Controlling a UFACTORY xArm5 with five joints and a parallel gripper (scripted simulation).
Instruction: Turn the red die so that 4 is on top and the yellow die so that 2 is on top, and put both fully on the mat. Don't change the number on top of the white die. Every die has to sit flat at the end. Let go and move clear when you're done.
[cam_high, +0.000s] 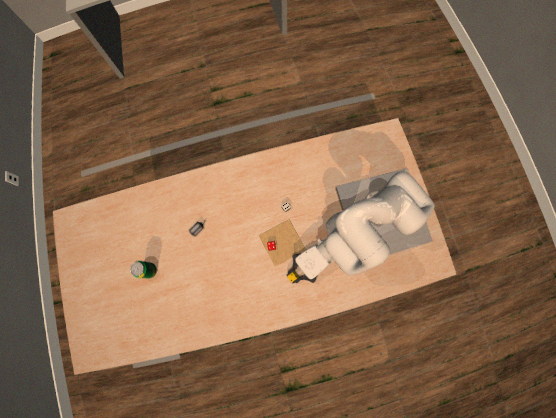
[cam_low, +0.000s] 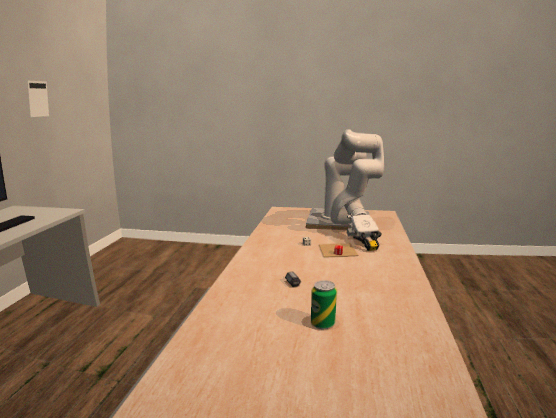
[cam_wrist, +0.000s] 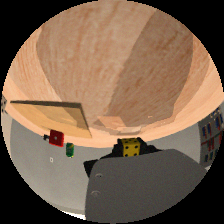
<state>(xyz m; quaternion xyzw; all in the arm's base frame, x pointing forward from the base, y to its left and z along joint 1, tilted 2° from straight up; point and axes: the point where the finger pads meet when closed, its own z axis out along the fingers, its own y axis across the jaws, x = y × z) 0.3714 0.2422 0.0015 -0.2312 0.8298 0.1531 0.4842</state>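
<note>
My gripper is now right at the yellow die. The rest, counted from my hand: brown mat: 3 cm ahead, 14 cm to the right, 3 cm below; then white die: 1 cm ahead, 28 cm to the right, 1 cm below; then red die: 8 cm ahead, 12 cm to the right, 1 cm below.
</note>
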